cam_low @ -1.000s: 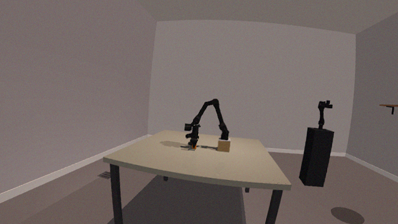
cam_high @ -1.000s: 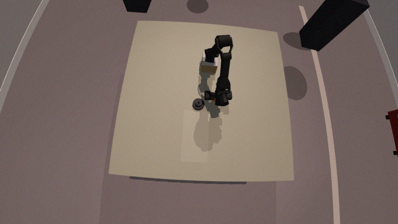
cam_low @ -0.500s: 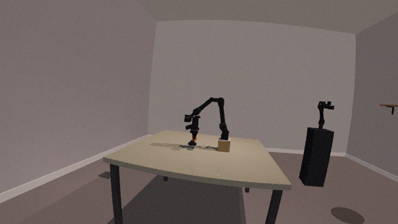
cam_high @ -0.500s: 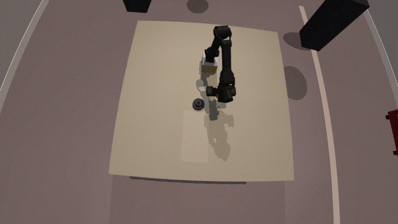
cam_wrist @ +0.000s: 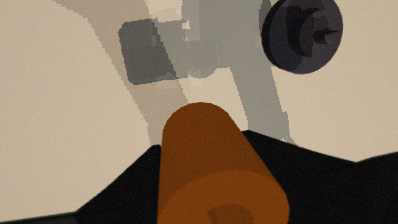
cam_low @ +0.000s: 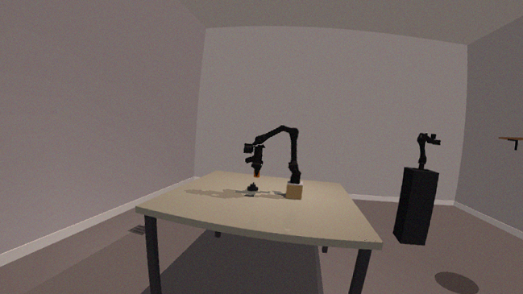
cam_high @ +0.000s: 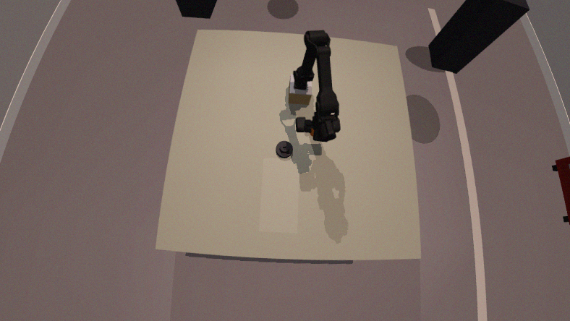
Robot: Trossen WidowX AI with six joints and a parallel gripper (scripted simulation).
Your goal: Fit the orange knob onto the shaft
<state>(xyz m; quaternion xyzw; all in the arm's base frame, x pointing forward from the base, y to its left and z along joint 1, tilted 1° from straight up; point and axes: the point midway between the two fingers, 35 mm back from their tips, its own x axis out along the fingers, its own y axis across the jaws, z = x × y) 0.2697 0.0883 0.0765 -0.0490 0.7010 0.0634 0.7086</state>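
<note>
My gripper tip is now 120 mm to the left of the round pedestal, 110 mm above it and 60 mm short of it. Also, from my gripper tip: orange knob 20 mm above.
</note>
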